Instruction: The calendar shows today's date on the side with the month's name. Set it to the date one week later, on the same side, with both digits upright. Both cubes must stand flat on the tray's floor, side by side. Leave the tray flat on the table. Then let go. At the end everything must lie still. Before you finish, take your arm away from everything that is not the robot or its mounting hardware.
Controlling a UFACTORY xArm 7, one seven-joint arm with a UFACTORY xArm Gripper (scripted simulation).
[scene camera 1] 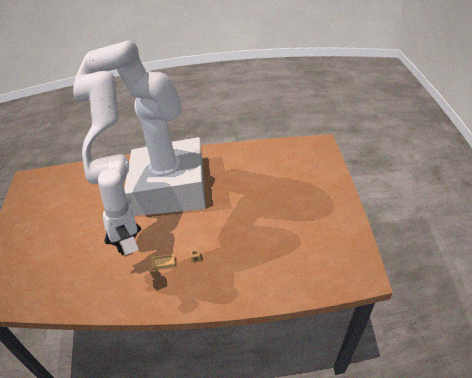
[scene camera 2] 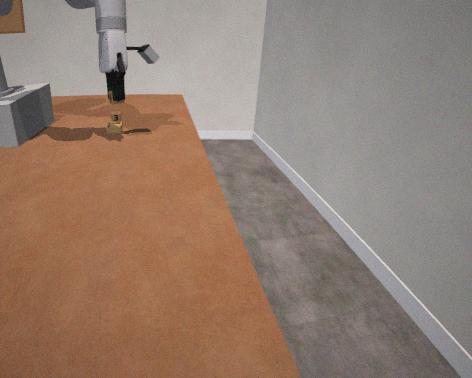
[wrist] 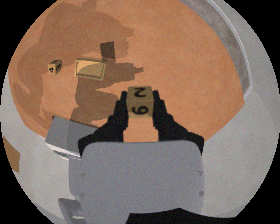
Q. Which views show my gripper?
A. Scene camera 1, scene camera 2 and the wrist view: all of them.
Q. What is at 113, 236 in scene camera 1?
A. My gripper.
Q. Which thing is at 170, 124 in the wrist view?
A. My gripper.
